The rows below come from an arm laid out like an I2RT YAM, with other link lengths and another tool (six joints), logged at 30 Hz.
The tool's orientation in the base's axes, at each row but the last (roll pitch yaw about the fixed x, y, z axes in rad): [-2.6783 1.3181 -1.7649]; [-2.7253 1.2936 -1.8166]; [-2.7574 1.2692 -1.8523]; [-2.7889 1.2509 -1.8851]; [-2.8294 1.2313 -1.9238]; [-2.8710 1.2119 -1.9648]
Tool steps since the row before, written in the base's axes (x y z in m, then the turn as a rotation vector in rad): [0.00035 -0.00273 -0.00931 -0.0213 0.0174 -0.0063]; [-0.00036 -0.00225 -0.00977 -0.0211 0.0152 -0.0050]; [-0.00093 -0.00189 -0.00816 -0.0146 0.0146 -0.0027]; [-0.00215 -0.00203 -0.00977 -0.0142 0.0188 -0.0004]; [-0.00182 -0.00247 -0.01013 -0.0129 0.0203 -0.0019]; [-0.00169 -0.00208 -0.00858 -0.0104 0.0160 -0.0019]
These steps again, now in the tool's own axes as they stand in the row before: [0.00967 -0.00087 0.00021 0.0029 0.0280 0.0018]; [0.01002 0.00002 0.00053 0.0022 0.0264 -0.0001]; [0.00841 0.00051 0.00027 -0.0004 0.0206 0.0028]; [0.01009 0.00154 0.00008 -0.0039 0.0226 0.0055]; [0.01053 0.00100 0.00030 -0.0031 0.0226 0.0078]; [0.00894 0.00090 0.00038 -0.0020 0.0180 0.0062]
